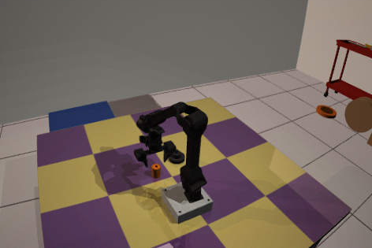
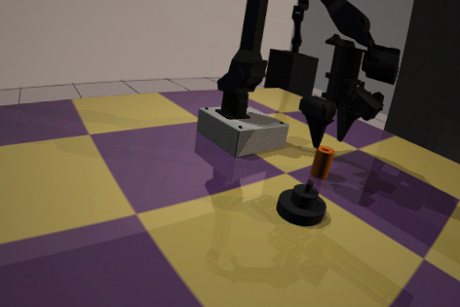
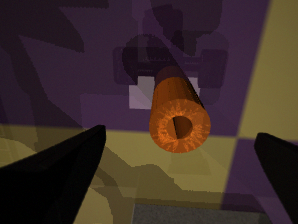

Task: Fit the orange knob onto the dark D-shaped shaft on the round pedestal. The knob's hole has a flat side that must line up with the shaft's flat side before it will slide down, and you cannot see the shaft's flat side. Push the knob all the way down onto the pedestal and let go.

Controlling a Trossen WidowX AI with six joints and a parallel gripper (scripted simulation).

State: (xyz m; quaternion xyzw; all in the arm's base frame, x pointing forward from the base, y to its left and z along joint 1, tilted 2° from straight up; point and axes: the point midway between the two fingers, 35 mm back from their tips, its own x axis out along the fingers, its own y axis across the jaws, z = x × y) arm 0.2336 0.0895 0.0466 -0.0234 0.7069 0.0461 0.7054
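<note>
My gripper tip is now 4 cm above the orange knob. Round my gripper tip: dark round pedestal 8 cm ahead, 14 cm to the right, 4 cm below.
</note>
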